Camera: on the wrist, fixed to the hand. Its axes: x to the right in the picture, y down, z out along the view.
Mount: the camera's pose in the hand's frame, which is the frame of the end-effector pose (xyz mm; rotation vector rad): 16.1 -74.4 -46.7 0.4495 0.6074 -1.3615
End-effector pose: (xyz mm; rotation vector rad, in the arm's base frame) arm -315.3 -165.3 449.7 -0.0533 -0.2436 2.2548
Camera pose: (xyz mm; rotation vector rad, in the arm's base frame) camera -263.6 -99.2 419.0 -0.2422 0.4495 0.8229
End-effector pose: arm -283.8 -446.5 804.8 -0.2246 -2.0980 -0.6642
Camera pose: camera -289.3 -535.4 811.2 1.5658 -1.4916 -0.8059
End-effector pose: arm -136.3 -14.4 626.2 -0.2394 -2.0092 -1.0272
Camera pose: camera -155.6 -100.0 609.7 1.6629 -1.5955 -1.1082
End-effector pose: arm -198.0 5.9 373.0 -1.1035 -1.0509 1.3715
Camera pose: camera -138.6 28.8 435.7 -0.2248 -0.6879 0.1047
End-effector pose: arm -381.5 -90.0 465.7 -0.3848 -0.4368 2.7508
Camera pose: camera -361.1 -5.6 444.8 -0.5039 0.1051 1.2546
